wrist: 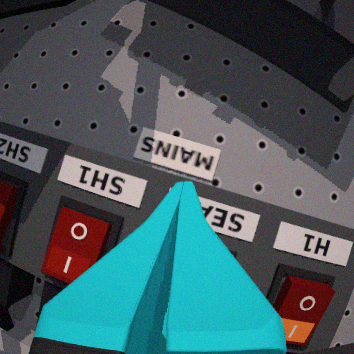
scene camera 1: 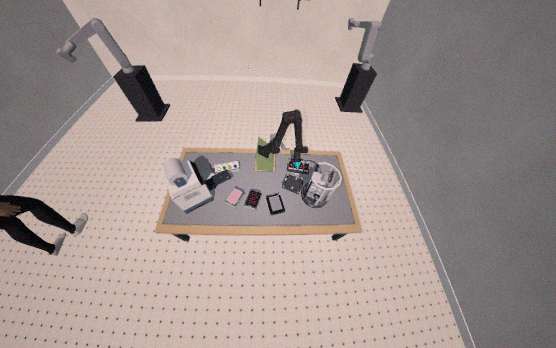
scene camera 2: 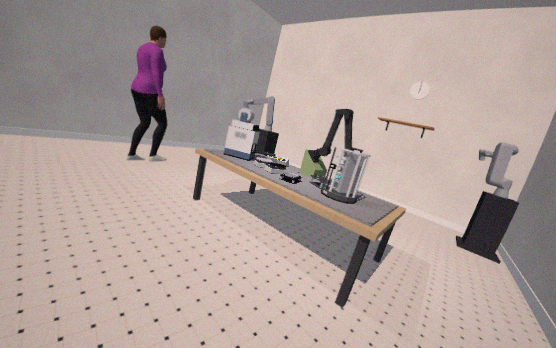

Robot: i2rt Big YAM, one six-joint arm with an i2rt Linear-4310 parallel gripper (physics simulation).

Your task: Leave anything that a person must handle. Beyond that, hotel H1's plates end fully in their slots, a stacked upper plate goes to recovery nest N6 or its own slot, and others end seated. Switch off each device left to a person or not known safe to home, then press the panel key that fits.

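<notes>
My gripper is shut and empty, its cyan fingertips over the switch strip. In the wrist view the fingers hide the SEAL switch and part of its label. The SH1 switch is red and unlit, left of the fingers. The H1 switch shows an orange lit "I" part, right of them. The SH2 switch shows partly at the left edge. A round plate hotel stands at the right. The key panel has coloured keys.
A white device with a roll stands at the table's left. A pink-topped plate, a dark red-dotted plate and a black frame lie near the front. A green board stands behind. A person stands beyond the table.
</notes>
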